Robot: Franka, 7 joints.
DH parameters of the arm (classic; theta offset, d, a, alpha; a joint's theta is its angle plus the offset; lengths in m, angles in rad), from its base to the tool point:
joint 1: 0 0.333 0 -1.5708
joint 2: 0 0 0 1.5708
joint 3: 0 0.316 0.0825 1.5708
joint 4: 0 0 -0.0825 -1.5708
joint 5: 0 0.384 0 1.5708
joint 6: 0 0 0.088 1.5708
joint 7: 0 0.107 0 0
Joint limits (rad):
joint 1: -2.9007..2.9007
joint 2: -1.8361..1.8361
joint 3: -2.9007..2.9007
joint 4: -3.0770..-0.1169
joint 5: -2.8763..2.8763
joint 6: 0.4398..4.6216
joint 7: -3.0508..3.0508
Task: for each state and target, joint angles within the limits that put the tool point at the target. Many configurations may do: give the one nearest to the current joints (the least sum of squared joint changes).
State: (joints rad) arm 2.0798 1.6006 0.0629 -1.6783 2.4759 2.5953 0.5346
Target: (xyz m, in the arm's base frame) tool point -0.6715 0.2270 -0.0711
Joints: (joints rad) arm 2.5330 1.4950 0.3960 -1.0671 2.4835 2.3702 0.5346
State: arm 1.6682 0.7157 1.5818 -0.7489 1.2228 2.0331 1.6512
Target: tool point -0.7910 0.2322 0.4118
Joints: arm 2.3117 1.3331 1.3002 -0.8767 1.2287 2.2376 1.6512
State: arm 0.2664 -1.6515 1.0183 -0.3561 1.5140 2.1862 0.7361
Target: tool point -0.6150 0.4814 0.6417
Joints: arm -0.2237 -1.3750 1.0052 -0.7334 1.4845 2.1684 0.7361
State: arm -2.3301 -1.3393 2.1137 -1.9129 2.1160 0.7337 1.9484
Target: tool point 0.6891 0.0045 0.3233
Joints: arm -2.4875 -1.1193 1.8928 -1.5689 2.2890 0.9318 1.9484
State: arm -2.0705 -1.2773 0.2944 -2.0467 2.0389 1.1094 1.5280
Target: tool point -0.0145 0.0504 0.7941
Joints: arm -2.0292 -1.4652 -0.3600 -2.4690 1.9649 1.0005 1.5280
